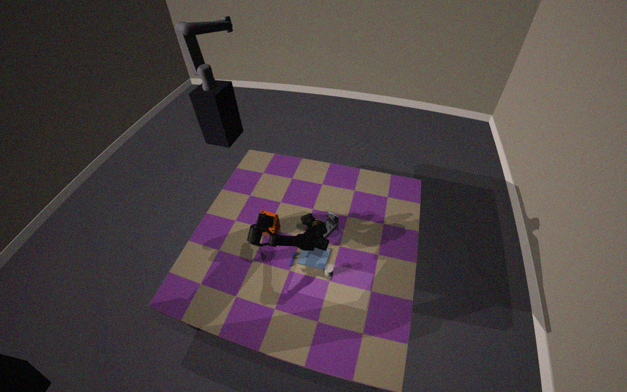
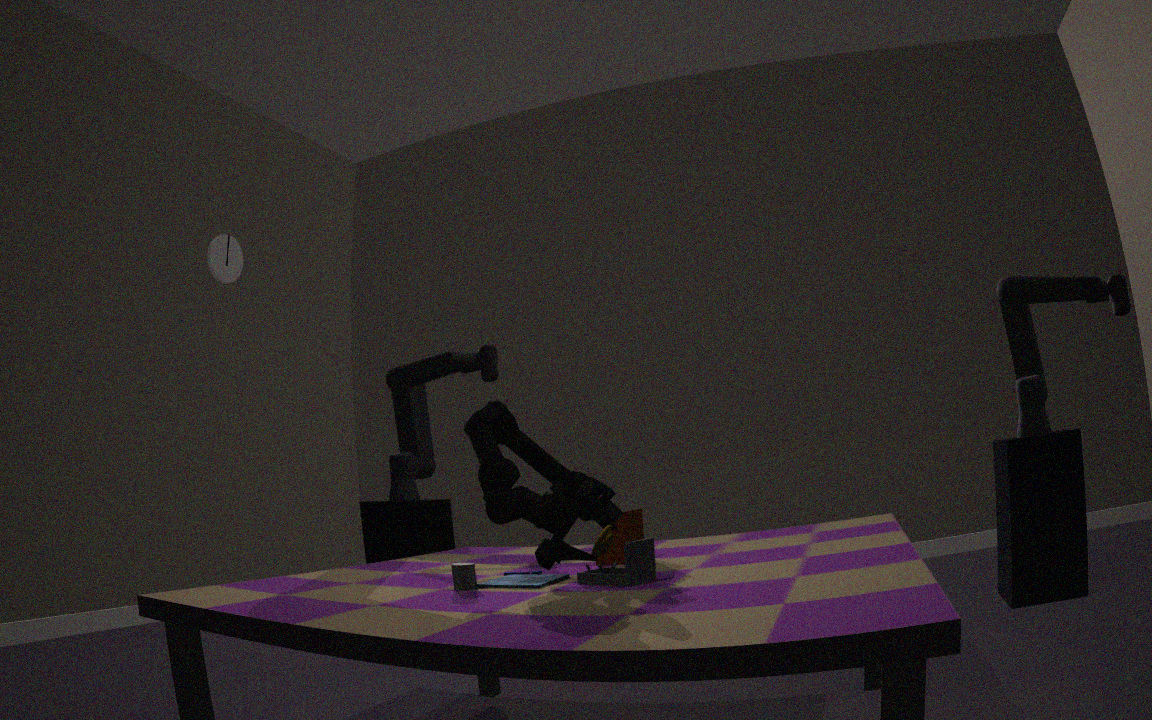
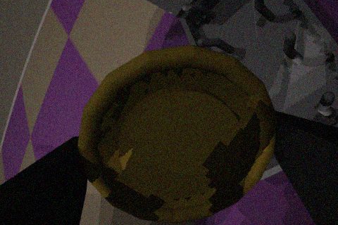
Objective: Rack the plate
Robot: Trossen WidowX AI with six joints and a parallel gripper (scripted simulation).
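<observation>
The grey dish rack lies 50 mm below my gripper tip, 40 mm ahead of it and 30 mm to the left of it. Also, from my gripper tip: yellow plate: 10 mm to the right; blue mat: 160 mm to the right, 70 mm below, 30 mm ahead; blue utensil: 210 mm to the right, 70 mm below, 70 mm behind.
</observation>
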